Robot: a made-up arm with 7 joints. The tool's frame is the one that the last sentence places.
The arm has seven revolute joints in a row. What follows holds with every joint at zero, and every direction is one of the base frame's.
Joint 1 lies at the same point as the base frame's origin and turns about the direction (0.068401, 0.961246, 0.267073).
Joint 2 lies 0.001 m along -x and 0.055 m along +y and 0.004 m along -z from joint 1 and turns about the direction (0.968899, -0.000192, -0.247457).
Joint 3 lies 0.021 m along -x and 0.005 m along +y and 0.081 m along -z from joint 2 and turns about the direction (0.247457, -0.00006, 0.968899).
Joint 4 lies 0.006 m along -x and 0.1 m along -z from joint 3 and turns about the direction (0.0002, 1, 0.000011).
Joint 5 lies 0.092 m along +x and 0.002 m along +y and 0.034 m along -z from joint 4 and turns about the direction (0.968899, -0.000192, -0.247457).
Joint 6 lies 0.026 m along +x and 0.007 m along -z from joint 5 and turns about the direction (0.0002, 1, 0.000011).
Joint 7 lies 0.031 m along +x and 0.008 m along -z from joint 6 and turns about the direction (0.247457, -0.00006, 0.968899).
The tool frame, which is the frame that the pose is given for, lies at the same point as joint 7; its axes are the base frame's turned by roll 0, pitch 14.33 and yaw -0.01 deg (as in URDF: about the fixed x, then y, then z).
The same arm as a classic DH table. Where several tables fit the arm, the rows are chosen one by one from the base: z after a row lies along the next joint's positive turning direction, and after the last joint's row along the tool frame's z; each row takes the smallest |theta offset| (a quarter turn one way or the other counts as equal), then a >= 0, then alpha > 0; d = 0 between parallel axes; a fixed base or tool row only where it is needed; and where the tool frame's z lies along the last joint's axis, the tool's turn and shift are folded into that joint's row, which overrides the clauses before.
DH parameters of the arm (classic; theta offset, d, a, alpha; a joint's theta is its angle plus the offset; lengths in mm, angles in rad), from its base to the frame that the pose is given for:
base (fixed): -0.071 0 0 -1.3004
joint 1: -1.3111 51.7 -19.1 -1.5708
joint 2: 1.2915 -0.3 -5 1.5708
joint 3: 1.5708 -182.1 18.9 -1.5708
joint 4: 1.5708 2 10.2 1.5708
joint 5: 0 124.5 0.3 -1.5708
joint 6: -1.5708 0 32 1.5708
joint 7: 0 -0.1 0 0

